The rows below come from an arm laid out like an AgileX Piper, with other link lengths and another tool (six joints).
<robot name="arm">
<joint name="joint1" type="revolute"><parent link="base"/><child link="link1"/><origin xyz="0.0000 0.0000 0.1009" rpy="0.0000 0.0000 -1.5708"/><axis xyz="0 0 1"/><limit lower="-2.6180" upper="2.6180"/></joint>
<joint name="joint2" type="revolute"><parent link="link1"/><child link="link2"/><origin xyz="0.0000 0.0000 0.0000" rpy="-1.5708 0.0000 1.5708"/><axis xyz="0 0 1"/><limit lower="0.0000" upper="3.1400"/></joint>
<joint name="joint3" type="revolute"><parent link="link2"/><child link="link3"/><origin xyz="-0.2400 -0.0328 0.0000" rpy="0.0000 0.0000 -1.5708"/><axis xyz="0 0 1"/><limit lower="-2.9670" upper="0.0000"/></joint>
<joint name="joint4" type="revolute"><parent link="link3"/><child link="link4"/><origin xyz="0.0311 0.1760 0.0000" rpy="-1.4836 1.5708 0.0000"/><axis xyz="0 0 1"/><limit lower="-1.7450" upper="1.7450"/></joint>
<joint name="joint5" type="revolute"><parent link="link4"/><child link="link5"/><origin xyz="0.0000 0.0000 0.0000" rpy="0.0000 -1.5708 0.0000"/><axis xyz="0 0 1"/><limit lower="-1.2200" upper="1.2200"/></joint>
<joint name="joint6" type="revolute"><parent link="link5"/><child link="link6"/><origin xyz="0.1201 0.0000 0.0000" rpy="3.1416 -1.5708 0.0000"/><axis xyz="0 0 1"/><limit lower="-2.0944" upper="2.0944"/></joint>
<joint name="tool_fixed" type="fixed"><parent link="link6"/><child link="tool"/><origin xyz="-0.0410 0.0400 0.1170" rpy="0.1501 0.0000 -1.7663"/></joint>
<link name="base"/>
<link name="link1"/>
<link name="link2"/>
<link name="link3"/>
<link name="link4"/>
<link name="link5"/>
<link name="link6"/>
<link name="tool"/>
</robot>
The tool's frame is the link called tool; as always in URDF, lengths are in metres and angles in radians.
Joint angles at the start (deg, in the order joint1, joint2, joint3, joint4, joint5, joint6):
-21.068 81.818 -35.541 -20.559 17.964 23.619
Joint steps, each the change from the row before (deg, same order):
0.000 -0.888 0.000 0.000 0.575 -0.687
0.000 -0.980 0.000 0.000 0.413 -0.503
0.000 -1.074 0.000 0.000 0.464 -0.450
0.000 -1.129 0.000 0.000 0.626 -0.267
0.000 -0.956 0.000 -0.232 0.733 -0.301
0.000 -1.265 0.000 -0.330 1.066 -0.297
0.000 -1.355 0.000 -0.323 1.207 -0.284
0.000 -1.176 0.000 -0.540 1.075 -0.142
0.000 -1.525 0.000 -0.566 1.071 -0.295
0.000 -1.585 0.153 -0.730 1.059 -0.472
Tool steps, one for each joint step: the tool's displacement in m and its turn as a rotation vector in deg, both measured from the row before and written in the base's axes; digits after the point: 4 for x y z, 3 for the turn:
-0.0009 -0.0001 0.0035 -0.559 -0.078 0.426
-0.0004 -0.0001 0.0043 -0.530 -0.371 0.310
-0.0007 -0.0001 0.0046 -0.534 -0.424 0.248
-0.0014 -0.0002 0.0044 -0.447 -0.376 0.047
-0.0018 -0.0004 0.0035 -0.558 -0.035 0.179
-0.0029 -0.0006 0.0043 -0.696 0.021 0.125
-0.0034 -0.0006 0.0044 -0.697 0.064 0.052
-0.0032 -0.0009 0.0039 -0.756 0.124 0.076
-0.0031 -0.0009 0.0057 -0.980 -0.144 0.190
-0.0036 -0.0007 0.0053 -1.172 0.048 0.388

